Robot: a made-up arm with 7 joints. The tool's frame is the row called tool.
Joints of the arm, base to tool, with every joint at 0 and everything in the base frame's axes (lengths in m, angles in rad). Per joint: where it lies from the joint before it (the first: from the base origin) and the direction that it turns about. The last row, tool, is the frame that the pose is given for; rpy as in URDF.
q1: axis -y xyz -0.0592 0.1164 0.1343
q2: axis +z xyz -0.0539 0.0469 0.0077
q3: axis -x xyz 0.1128 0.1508 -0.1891
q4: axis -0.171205 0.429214 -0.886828 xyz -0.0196 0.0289 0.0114
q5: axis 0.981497 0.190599 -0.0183 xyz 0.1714 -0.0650 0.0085
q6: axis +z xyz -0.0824 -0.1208 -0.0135
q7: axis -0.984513 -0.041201 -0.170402 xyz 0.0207 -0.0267 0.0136
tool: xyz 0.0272 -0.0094 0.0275 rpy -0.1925 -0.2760 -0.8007
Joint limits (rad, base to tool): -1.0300..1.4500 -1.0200..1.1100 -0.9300..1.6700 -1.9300..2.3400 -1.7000..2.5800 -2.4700..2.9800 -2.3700..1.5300
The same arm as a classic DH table. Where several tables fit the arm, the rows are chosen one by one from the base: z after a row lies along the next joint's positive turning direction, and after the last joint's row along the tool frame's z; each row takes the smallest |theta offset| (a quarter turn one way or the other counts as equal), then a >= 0, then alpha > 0; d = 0 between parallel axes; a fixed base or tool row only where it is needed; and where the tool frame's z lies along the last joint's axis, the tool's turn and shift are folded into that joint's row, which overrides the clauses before.
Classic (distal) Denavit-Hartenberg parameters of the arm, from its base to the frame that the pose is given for. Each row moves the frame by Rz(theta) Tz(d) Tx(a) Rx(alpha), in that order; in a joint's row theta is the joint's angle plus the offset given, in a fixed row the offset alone. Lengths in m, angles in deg.
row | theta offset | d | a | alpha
base (fixed) | 0 | 0.1343 | -0.0592 | 90
q1 | 0 | -0.1633 | -0.0539 | -90
q2 | 90 | -0.1814 | 0.1508 | -90
q3 | -25.83 | -0.0936 | 0.031 | -80.14
q4 | -9.44 | -0.0518 | -0.0807 | -94.01
q5 | -27.07 | 0.048 | -0.1029 | -91.05
q6 | -8.59 | -0.0052 | -0.0275 | -99.81
q7 | 19.24 | -0.0487 | -0.0174 | 97.25
tool (fixed) | -136.93 | 0.0179 | 0 | 0
Joint limits (deg, base to tool): -59.01..83.08 -58.44..63.6 -53.29..95.68 -110.58..134.07 -97.4..147.82 -141.52..170.74 -135.79..87.66

